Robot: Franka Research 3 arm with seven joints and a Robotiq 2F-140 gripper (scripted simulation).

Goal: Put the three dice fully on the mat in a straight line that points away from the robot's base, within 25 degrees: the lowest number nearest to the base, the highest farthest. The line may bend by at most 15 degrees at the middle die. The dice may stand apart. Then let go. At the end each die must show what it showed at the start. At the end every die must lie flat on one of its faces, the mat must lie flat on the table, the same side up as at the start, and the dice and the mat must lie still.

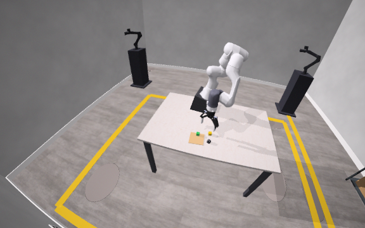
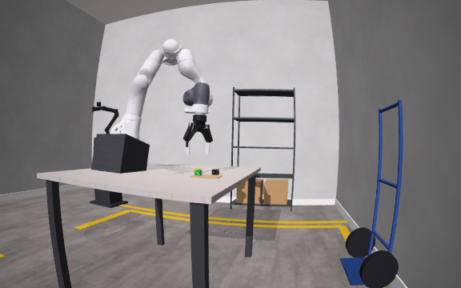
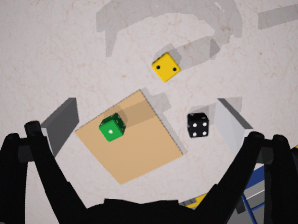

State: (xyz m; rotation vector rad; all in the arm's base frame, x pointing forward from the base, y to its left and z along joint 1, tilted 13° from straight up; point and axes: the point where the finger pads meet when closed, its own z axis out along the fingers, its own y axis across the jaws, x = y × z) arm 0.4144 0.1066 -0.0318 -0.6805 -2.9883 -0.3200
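My gripper is now 2 cm past the yellow die, 3 cm to the right of it and 11 cm above it. Also, from my hand: black die (9 cm ahead, 4 cm to the left, 11 cm below); then green die (3 cm ahead, 8 cm to the right, 10 cm below); then tan mat (8 cm ahead, 8 cm to the right, 12 cm below).
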